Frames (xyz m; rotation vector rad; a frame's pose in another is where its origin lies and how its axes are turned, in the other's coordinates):
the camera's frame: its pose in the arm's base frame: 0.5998 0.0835 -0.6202 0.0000 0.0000 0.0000
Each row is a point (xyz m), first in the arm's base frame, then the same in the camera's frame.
Working: the arm's base frame: its pose in the camera's frame: -0.5998 -0.0835 0.6202 0.0000 0.0000 0.0000

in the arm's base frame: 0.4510 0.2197 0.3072
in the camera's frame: -0.1488 0.1362 0.9274
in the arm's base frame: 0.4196 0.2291 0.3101
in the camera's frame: -0.1802 0.1456 0.9303
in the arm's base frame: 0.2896 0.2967 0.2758
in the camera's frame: -0.3102 0.2132 0.8960
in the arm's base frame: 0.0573 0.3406 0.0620
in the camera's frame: -0.5425 0.2571 0.6822
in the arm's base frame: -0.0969 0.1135 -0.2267
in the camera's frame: -0.6967 0.0300 0.3935
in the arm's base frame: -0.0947 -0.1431 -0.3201
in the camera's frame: -0.6945 -0.2266 0.3001
